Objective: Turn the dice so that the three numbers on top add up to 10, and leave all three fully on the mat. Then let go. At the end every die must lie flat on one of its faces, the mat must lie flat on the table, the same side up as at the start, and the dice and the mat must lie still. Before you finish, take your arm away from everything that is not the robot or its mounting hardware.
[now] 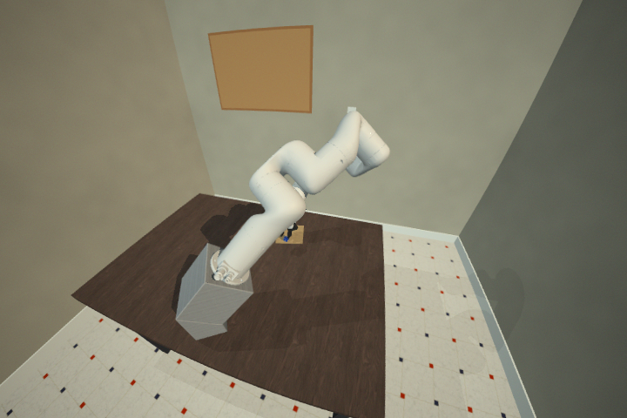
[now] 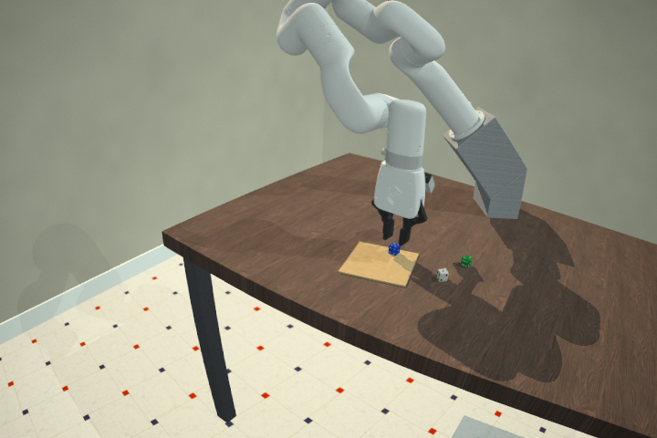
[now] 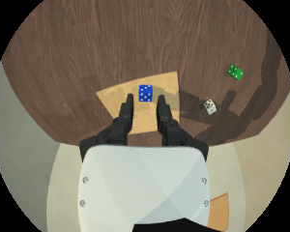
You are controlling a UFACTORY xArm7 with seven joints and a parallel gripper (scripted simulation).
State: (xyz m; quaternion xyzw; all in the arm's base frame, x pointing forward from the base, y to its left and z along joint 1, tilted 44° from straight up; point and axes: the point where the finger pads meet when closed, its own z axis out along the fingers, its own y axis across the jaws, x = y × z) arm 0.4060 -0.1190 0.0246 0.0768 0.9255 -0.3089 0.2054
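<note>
Right now my hand is 40 mm above the blue die. The rest, counted from my hand: green die (20 mm behind, 170 mm to the left, 50 mm below); tan mat (50 mm ahead, 20 mm to the right, 50 mm below); white die (60 mm ahead, 120 mm to the left, 50 mm below).
</note>
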